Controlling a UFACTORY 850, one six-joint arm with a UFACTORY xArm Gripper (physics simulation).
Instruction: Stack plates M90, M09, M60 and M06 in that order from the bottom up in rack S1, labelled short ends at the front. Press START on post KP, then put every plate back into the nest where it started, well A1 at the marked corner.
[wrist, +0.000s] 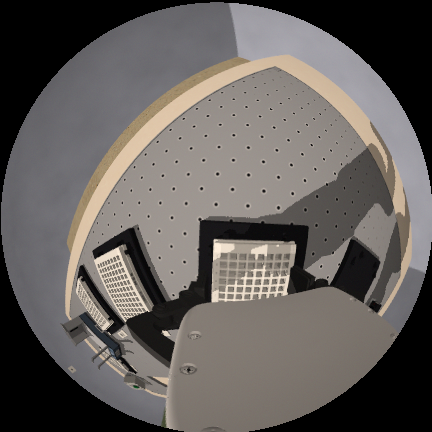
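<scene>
My gripper (249, 282) is open, with one black finger on each side of a white gridded plate (252, 267) in the middle black nest (252, 227). I cannot tell how low the fingertips are, and the grey gripper body hides the near part of the plate. A second white plate (120, 280) lies in a black nest (137, 247) to the left. A third plate (92, 302) lies in a nest farther left. A small grey box with a green button (135, 384) shows at the lower left. No plate label is readable, and I cannot make out rack S1.
A black nest-like pad (356, 265) lies to the right, with a small black device (374, 305) beyond it. A dark blue part with prongs (102, 336) and a grey block (75, 328) stand at the lower left. The perforated table (232, 162) has a pale raised rim (150, 122).
</scene>
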